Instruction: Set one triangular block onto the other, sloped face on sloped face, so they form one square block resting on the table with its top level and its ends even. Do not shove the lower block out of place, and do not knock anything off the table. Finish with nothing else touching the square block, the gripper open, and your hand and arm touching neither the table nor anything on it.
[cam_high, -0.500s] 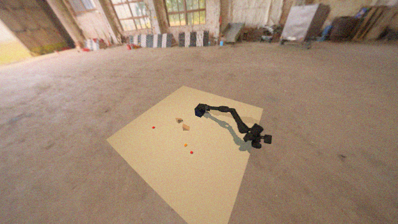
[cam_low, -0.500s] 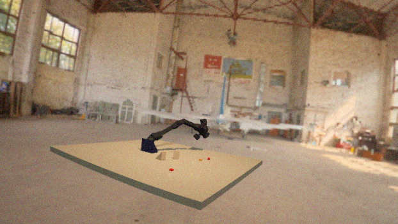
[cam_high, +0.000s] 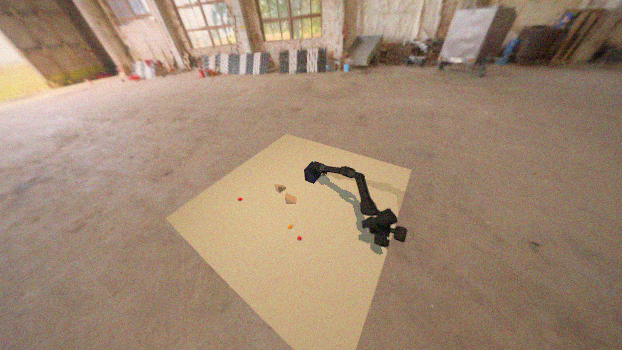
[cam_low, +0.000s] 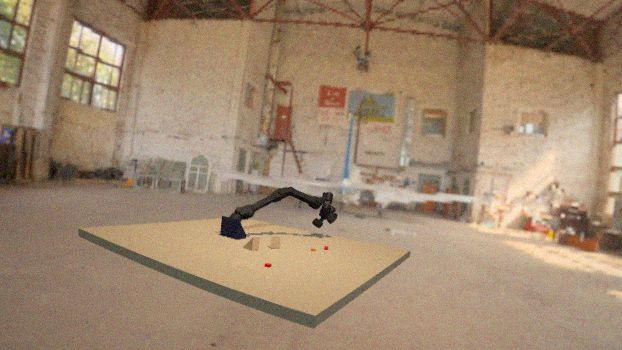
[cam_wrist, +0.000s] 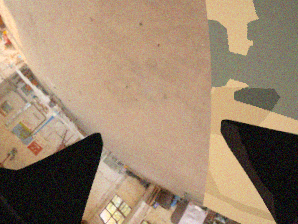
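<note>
My gripper tip is 25 cm short of the small red cube, 44 cm to the left of it and 6 cm above it. Round my gripper tip: tan triangular block: 7 cm ahead, 67 cm to the right, 6 cm below; small orange piece: 22 cm ahead, 54 cm to the right, 7 cm below.
</note>
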